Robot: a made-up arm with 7 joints.
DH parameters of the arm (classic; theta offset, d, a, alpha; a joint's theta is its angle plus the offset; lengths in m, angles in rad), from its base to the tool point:
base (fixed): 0 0.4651 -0.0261 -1.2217
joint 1: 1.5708 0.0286 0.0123 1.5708
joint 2: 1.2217 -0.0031 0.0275 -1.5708
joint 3: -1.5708 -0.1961 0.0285 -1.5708
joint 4: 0 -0.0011 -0.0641 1.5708
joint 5: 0 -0.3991 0.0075 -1.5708
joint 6: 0 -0.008 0.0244 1.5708
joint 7: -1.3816 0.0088 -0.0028 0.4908
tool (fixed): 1.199 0.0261 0 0
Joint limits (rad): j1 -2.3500..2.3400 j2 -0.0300..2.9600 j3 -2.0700..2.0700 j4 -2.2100..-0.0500 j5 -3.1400..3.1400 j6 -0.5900..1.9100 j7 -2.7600..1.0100
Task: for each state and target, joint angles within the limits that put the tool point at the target. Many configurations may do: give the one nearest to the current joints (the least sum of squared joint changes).
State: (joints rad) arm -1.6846 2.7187 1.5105 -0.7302 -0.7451 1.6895 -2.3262
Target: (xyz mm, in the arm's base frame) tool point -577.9 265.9 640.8
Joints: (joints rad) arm -1.5429 2.5578 1.4310 -0.6592 -0.7545 1.6675 -2.3226
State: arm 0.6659 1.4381 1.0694 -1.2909 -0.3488 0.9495 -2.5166
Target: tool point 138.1 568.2 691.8
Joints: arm 0.5959 1.5345 1.2293 -0.8323 -0.3639 1.2617 -2.5593
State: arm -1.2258 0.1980 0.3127 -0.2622 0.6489 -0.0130 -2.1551
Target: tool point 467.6 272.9 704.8
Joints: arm -1.5905 0.7028 0.4354 -0.4020 0.7236 0.4654 -2.1988
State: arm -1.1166 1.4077 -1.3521 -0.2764 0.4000 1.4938 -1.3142
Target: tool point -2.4 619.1 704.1
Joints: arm -1.1646 1.9030 -1.2711 -0.0941 0.5547 1.9100 -1.8831
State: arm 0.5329 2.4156 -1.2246 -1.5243 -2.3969 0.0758 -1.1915
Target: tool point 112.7 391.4 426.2
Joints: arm 0.3010 2.8095 -1.0266 -1.9886 -2.3648 -0.0619 -1.1747
